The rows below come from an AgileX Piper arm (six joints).
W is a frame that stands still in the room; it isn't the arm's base.
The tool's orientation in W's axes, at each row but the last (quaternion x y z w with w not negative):
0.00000, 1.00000, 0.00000, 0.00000
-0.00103, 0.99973, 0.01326, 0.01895
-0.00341, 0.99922, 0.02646, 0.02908
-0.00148, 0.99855, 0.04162, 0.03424
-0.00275, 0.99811, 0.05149, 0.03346
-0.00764, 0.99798, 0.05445, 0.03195
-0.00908, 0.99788, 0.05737, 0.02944
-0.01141, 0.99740, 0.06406, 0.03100
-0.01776, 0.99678, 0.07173, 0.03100
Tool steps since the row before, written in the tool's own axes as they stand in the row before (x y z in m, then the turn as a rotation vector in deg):
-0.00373, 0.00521, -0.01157, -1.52, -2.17, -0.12
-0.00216, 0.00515, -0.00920, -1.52, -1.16, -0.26
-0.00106, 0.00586, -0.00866, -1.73, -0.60, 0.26
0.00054, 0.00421, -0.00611, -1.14, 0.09, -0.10
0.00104, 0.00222, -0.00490, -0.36, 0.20, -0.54
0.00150, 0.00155, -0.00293, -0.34, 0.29, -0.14
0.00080, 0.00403, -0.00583, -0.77, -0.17, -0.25
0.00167, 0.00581, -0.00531, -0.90, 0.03, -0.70
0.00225, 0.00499, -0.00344, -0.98, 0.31, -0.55
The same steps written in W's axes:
0.00373, 0.00521, 0.01157, 1.52, -2.17, 0.12
0.00180, 0.00491, 0.00941, 1.51, -1.16, 0.29
0.00051, 0.00540, 0.00900, 1.75, -0.58, -0.19
-0.00098, 0.00369, 0.00639, 1.13, 0.08, 0.18
-0.00138, 0.00170, 0.00502, 0.32, 0.14, 0.58
-0.00171, 0.00120, 0.00298, 0.33, 0.28, 0.19
-0.00122, 0.00332, 0.00619, 0.76, -0.19, 0.27
-0.00214, 0.00505, 0.00589, 0.85, -0.04, 0.75
-0.00265, 0.00437, 0.00396, 0.93, 0.26, 0.65

